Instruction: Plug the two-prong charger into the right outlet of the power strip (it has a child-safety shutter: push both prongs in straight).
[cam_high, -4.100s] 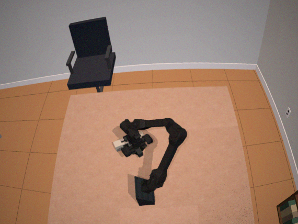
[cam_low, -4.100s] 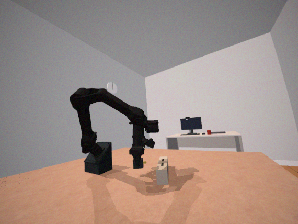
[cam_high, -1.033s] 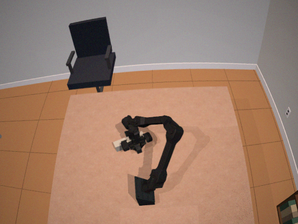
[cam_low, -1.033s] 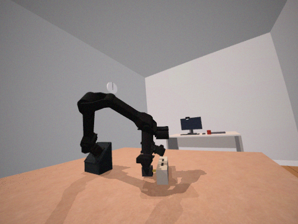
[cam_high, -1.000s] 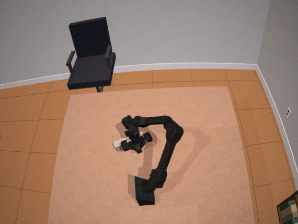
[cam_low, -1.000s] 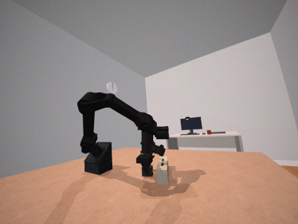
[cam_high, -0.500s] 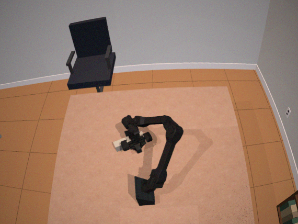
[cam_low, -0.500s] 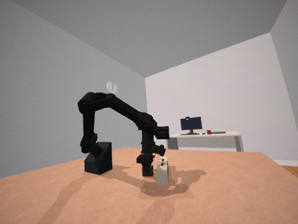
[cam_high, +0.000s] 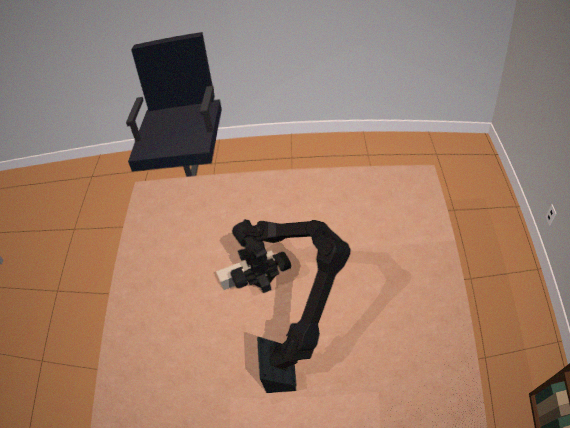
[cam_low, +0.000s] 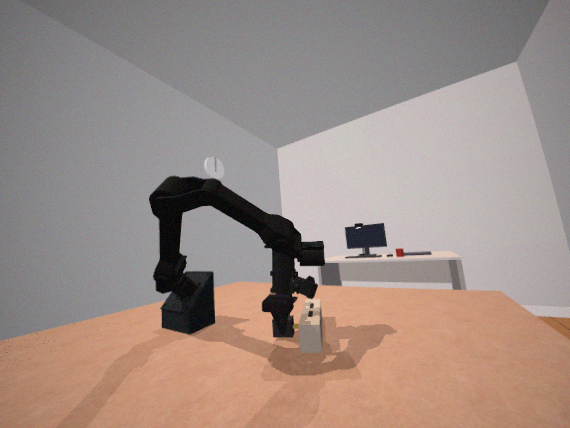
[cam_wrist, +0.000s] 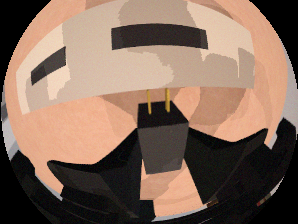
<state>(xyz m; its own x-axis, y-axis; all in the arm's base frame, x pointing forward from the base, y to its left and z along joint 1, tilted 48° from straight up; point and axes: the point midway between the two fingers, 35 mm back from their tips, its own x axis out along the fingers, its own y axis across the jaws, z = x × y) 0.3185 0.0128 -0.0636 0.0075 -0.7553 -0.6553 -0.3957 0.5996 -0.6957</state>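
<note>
Right now the dark charger is 10 mm to the left of my gripper tip, 10 mm ahead of it and 10 mm above it.
</note>
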